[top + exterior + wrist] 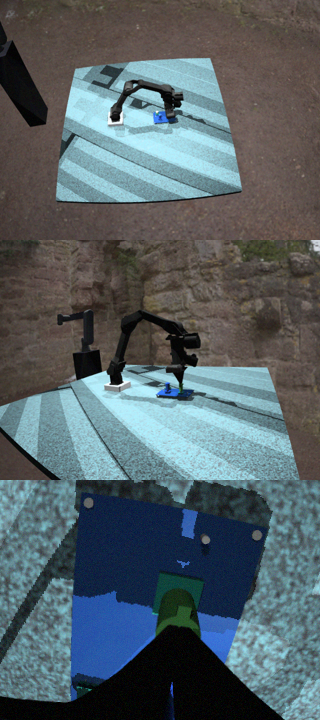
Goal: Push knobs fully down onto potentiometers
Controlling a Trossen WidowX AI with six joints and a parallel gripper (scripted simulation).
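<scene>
The green knob is 20 mm below my gripper tip. Also, from my gripper tip: blue knob 70 mm behind, 10 mm below.
</scene>
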